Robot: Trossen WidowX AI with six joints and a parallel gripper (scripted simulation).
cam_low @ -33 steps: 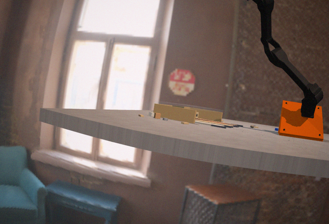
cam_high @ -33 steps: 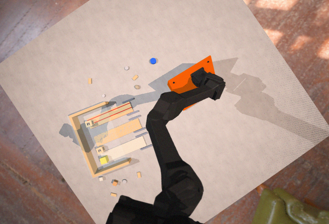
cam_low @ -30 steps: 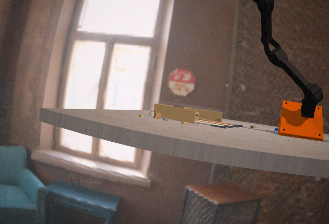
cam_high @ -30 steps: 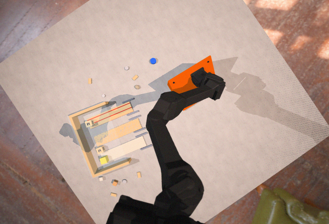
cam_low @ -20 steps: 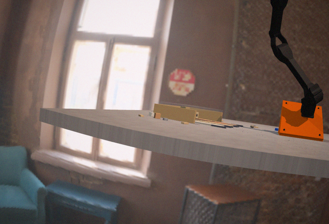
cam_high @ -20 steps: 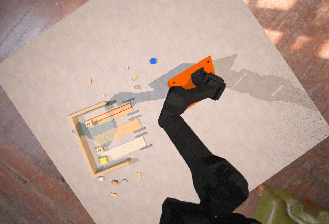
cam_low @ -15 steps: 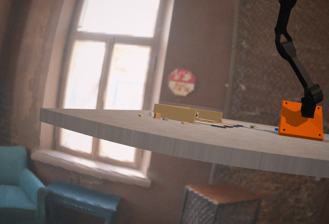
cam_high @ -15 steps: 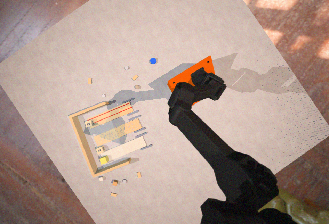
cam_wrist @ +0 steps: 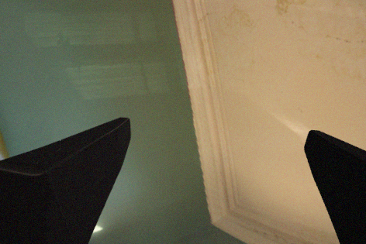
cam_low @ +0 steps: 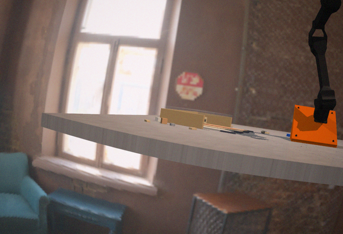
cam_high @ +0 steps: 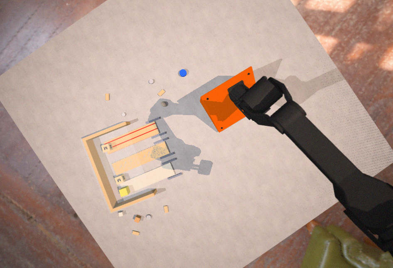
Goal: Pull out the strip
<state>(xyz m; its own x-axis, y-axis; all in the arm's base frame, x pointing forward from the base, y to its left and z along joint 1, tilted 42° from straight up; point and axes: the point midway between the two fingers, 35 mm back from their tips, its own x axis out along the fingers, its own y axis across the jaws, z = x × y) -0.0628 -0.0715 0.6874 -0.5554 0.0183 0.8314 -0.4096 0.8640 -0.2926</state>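
My gripper tip is now 690 mm above the speckled strip, 560 mm short of it and 400 mm to the left of it. The rest, counted from my gripper tip: blue disc (680 mm below, 620 mm to the right, 210 mm ahead).
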